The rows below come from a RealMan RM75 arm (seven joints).
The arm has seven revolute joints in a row. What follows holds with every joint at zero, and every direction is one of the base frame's. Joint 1 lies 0.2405 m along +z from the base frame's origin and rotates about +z. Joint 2 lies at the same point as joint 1 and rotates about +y. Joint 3 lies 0.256 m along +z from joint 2 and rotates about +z. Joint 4 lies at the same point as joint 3 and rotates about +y. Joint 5 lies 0.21 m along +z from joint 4 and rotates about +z. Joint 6 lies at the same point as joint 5 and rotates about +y. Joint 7 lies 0.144 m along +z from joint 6 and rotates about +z. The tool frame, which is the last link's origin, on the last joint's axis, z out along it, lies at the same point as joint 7; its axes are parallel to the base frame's.
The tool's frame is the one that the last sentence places.
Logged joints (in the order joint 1, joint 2, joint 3, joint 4, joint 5, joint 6, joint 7), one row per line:
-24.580 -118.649 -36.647 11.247 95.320 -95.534 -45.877
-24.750 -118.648 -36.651 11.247 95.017 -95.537 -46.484
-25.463 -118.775 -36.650 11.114 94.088 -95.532 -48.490
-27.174 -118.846 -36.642 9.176 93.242 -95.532 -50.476
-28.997 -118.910 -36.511 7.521 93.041 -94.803 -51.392
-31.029 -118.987 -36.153 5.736 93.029 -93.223 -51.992
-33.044 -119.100 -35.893 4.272 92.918 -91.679 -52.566
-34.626 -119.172 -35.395 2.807 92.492 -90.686 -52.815
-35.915 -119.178 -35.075 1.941 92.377 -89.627 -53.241
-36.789 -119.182 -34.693 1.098 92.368 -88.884 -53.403
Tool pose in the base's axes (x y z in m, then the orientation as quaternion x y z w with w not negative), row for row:
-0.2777 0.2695 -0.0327 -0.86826 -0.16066 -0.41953 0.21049
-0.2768 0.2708 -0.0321 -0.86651 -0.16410 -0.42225 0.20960
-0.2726 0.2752 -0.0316 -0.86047 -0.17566 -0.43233 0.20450
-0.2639 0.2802 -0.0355 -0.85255 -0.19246 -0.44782 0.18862
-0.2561 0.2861 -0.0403 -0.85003 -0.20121 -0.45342 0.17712
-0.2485 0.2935 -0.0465 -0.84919 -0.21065 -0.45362 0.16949
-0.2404 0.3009 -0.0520 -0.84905 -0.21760 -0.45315 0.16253
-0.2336 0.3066 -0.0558 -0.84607 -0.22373 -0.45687 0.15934
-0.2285 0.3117 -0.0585 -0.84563 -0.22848 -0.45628 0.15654
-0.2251 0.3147 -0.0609 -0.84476 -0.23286 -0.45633 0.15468
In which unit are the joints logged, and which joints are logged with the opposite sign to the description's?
The joints are logged in degrees. Opposite sign: joint 3, joint 6.
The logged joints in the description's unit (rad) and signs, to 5 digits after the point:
-0.42900 -2.07082 0.63961 0.19630 1.66365 1.66738 -0.80070
-0.43197 -2.07080 0.63968 0.19630 1.65836 1.66744 -0.81130
-0.44441 -2.07301 0.63966 0.19398 1.64215 1.66735 -0.84631
-0.47428 -2.07425 0.63952 0.16015 1.62738 1.66735 -0.88097
-0.50609 -2.07537 0.63724 0.13127 1.62387 1.65462 -0.89696
-0.54156 -2.07671 0.63099 0.10011 1.62366 1.62705 -0.90743
-0.57673 -2.07869 0.62645 0.07456 1.62173 1.60010 -0.91745
-0.60434 -2.07994 0.61776 0.04899 1.61429 1.58277 -0.92180
-0.62684 -2.08005 0.61217 0.03388 1.61228 1.56429 -0.92923
-0.64209 -2.08012 0.60551 0.01916 1.61213 1.55132 -0.93206

